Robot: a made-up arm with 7 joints.
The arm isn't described. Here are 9 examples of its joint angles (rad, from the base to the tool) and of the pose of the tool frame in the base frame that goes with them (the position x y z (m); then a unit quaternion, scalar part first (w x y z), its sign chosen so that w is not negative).
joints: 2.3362 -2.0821 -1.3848 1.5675 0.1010 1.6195 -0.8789
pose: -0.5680 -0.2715 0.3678 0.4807 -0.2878 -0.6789 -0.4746
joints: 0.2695 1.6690 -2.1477 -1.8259 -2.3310 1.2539 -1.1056
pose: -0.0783 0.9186 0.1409 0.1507 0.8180 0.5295 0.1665
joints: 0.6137 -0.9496 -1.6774 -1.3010 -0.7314 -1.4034 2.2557
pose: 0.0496 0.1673 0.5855 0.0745 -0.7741 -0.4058 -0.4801
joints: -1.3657 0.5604 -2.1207 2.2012 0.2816 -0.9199 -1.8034
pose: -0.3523 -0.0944 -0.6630 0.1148 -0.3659 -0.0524 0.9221
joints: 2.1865 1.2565 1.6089 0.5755 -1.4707 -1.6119 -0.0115
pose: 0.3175 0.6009 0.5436 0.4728 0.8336 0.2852 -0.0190
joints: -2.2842 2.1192 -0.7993 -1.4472 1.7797 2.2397 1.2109
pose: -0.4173 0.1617 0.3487 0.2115 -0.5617 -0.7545 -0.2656
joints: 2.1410 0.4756 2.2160 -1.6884 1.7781 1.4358 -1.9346
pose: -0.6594 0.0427 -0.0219 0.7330 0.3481 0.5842 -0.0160
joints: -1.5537 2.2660 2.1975 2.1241 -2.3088 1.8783 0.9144
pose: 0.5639 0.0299 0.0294 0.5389 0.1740 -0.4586 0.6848
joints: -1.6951 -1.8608 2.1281 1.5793 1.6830 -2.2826 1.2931
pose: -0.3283 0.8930 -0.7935 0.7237 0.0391 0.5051 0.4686
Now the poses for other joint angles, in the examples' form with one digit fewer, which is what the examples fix.
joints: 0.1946 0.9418 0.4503 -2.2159 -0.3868 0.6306 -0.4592
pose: -0.360 -0.295 -0.492 0.662 -0.011 0.743 -0.094
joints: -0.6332 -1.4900 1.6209 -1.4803 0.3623 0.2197 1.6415
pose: -0.025 0.320 0.887 0.153 -0.733 0.209 -0.629
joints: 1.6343 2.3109 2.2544 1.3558 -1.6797 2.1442 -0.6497
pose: 0.661 -0.038 0.859 0.577 0.482 -0.614 0.241
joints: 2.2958 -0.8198 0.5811 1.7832 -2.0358 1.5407 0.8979
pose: -0.630 -0.202 0.120 0.411 -0.668 -0.076 -0.615
